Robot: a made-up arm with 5 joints.
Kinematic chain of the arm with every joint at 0, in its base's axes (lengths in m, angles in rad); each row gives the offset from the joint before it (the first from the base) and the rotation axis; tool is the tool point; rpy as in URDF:
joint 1: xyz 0 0 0.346 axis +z
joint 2: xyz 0 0 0 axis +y
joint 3: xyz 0.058 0 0.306 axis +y
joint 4: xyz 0.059 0 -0.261 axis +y
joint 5: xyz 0.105 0 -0.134 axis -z
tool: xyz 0 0 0 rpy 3.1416 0 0
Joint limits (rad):
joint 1: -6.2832..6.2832
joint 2: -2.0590..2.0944
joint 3: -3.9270..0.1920
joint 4: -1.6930..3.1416
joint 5: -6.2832..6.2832
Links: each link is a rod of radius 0.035 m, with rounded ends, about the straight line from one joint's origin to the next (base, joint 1, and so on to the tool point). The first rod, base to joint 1, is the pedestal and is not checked.
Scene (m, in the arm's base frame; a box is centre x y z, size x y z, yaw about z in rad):
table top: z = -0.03
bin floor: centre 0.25 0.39 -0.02 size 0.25 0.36 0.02 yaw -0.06
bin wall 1: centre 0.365 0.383 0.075 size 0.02 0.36 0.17 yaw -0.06
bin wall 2: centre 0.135 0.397 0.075 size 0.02 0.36 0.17 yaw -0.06
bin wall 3: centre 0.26 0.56 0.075 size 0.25 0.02 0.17 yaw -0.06
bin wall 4: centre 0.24 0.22 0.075 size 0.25 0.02 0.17 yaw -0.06
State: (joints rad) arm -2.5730 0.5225 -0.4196 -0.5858 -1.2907
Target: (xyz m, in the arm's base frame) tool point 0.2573 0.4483 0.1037
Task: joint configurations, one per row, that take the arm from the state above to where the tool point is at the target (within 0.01 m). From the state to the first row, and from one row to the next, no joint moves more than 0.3 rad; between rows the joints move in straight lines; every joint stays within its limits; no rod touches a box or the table.
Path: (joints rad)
1: -2.5195 0.2357 -0.6375 -0.6833 -1.2907
2: -2.4661 -0.0512 -0.8555 -0.7808 -1.2907
3: -2.4126 -0.3380 -1.0734 -0.8783 -1.2907
4: -2.3592 -0.6248 -1.2913 -0.9758 -1.2907
5: -2.3057 -0.9117 -1.5093 -1.0733 -1.2907
6: -2.2522 -1.1985 -1.7272 -1.1707 -1.2907
7: -2.1988 -1.4853 -1.9452 -1.2682 -1.2907
8: -2.1453 -1.7722 -2.1631 -1.3657 -1.2907
9: -2.0918 -2.0590 -2.3810 -1.4632 -1.2907

